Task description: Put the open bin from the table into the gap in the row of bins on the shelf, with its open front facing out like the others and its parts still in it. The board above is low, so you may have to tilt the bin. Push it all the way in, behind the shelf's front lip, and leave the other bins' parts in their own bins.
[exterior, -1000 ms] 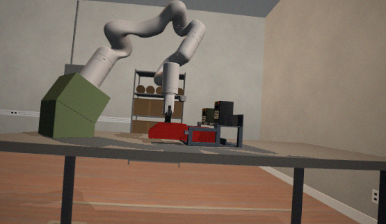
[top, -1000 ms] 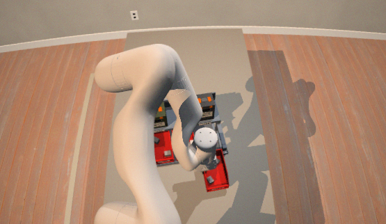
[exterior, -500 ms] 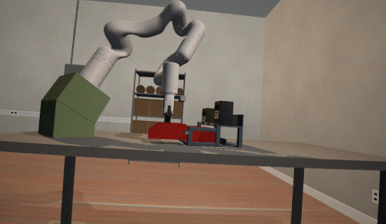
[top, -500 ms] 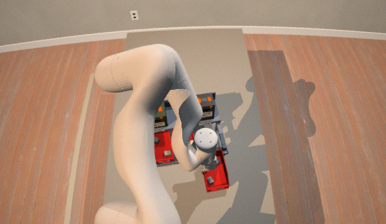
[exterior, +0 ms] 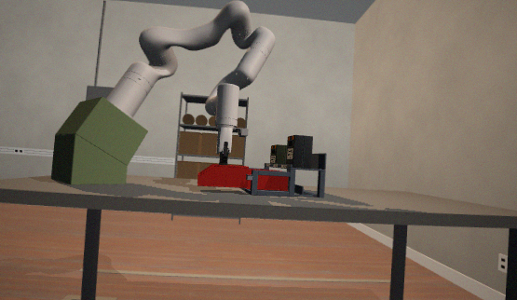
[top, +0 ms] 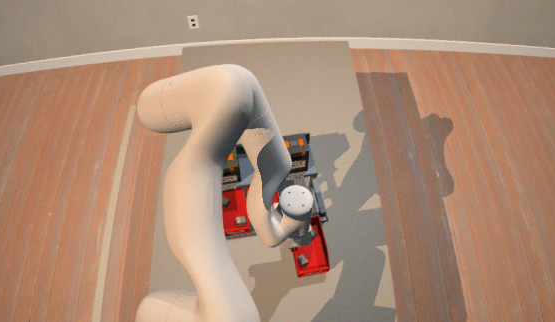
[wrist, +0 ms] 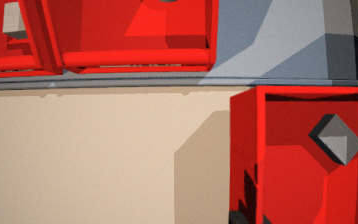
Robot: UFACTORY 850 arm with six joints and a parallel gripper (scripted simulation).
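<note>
Now: hand 50 mm to the left of the red bin and 20 mm above it. From my hand the other things lie so: grey part: 60 mm ahead, 60 mm to the right, 50 mm below; grey shelf: 200 mm ahead, 90 mm to the left, 10 mm below.
</note>
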